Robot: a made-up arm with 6 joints.
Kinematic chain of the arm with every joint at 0, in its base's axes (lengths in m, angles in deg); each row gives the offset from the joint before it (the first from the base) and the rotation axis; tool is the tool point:
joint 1: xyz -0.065 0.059 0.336 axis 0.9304 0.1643 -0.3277
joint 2: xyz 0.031 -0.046 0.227 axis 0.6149 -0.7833 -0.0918
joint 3: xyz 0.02 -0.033 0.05 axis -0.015 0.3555 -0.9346
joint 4: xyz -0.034 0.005 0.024 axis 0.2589 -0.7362 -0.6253
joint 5: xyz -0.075 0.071 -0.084 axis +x
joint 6: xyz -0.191 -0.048 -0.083 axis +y
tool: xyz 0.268 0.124 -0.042
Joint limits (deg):
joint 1: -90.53..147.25
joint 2: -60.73..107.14
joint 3: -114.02..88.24
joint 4: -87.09..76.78
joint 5: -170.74..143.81
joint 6: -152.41..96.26
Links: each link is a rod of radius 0.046 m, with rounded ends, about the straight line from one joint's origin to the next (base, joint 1, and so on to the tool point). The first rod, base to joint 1, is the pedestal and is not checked.
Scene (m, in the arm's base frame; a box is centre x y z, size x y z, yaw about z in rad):
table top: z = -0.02
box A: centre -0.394 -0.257 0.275 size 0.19 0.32 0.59 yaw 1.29
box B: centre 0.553 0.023 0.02 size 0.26 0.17 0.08 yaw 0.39
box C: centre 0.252 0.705 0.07 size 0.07 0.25 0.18 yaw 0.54
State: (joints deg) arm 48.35 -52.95 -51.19 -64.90 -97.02 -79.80
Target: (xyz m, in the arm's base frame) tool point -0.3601 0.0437 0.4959
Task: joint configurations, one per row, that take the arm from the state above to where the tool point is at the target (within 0.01 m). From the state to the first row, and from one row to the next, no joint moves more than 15 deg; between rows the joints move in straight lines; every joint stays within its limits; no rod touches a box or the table.
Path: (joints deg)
1: 40.91 -54.90 -40.58 -67.23 -89.72 -67.93
2: 33.46 -56.84 -29.97 -69.56 -82.42 -56.06
3: 26.02 -58.79 -19.36 -71.88 -75.12 -44.19
4: 18.58 -60.73 -8.75 -74.21 -67.82 -32.33
5: 30.07 -60.73 1.10 -63.22 -54.17 -28.14
6: 41.57 -60.73 10.95 -52.24 -40.52 -23.96
7: 34.43 -49.31 14.03 -50.73 -31.33 -9.91
8: 27.29 -37.90 17.11 -49.22 -22.14 4.13
9: 20.15 -26.48 20.19 -47.71 -12.95 18.18
10: 13.01 -15.06 23.26 -46.21 -3.75 32.22

